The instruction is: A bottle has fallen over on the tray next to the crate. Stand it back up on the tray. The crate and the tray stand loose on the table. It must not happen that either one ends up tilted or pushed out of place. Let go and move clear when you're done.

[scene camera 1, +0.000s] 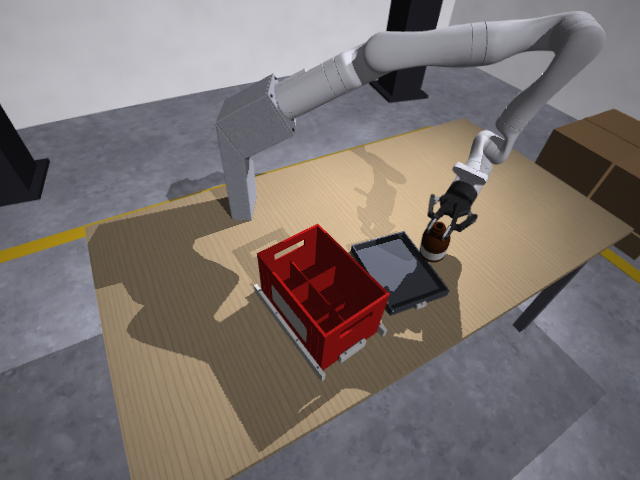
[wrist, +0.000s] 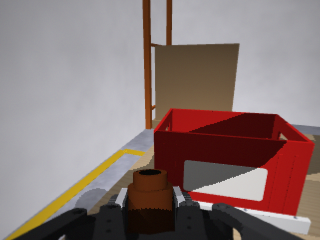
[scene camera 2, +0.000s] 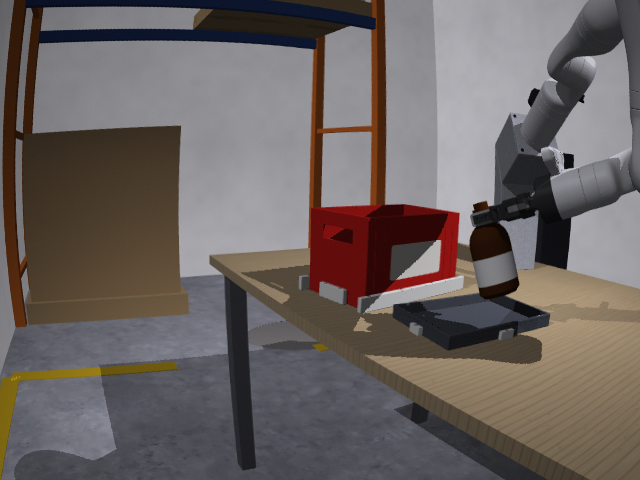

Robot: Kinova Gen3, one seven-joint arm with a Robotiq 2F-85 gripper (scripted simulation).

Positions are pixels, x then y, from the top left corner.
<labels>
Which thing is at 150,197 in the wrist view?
A brown bottle.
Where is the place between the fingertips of my gripper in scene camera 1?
At 435,235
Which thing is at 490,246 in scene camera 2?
A brown bottle.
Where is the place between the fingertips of my gripper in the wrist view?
150,198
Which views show the dark grey tray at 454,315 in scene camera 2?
Scene camera 1 and scene camera 2 only.
</labels>
